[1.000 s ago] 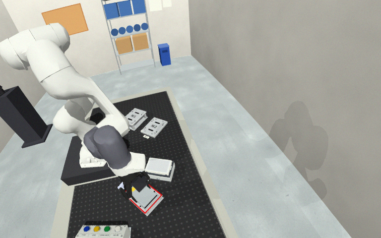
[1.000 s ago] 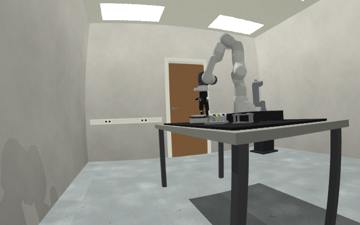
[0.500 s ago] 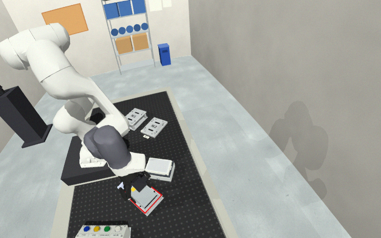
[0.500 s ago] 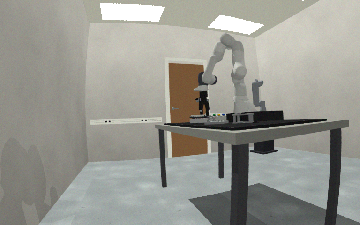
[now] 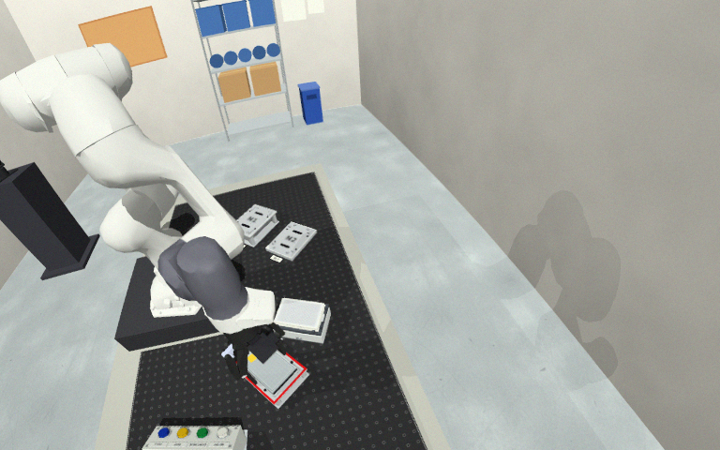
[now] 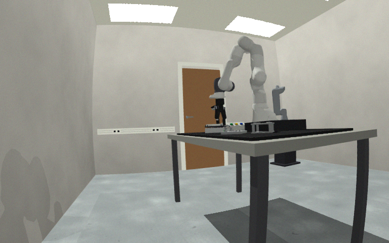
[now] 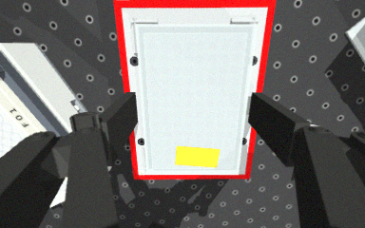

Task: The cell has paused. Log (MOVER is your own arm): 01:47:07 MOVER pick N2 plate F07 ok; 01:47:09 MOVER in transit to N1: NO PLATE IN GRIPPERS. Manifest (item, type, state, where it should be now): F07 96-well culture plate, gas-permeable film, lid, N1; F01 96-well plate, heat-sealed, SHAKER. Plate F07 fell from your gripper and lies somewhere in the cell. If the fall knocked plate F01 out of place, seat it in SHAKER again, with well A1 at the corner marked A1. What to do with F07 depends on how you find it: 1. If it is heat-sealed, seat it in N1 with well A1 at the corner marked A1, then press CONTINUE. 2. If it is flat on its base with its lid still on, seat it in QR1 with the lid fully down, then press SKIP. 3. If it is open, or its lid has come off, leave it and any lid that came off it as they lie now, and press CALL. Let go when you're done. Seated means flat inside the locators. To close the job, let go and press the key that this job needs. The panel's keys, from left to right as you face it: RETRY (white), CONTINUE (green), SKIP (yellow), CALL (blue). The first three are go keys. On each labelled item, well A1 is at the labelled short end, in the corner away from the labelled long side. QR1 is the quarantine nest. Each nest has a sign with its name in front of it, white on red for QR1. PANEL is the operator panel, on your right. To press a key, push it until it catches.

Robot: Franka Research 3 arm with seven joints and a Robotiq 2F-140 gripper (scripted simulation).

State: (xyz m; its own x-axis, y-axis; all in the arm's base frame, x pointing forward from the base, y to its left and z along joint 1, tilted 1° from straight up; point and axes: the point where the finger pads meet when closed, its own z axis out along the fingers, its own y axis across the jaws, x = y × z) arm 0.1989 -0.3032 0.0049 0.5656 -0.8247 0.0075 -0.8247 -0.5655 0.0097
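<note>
My hand is 20 mm above the pale flat rectangular piece. The rest, counted from my hand: white 96-well plate (120 mm to the left, 110 mm ahead, 10 mm below); then white retry key (150 mm to the right, 130 mm behind); then green continue key (170 mm behind, 140 mm to the right).
</note>
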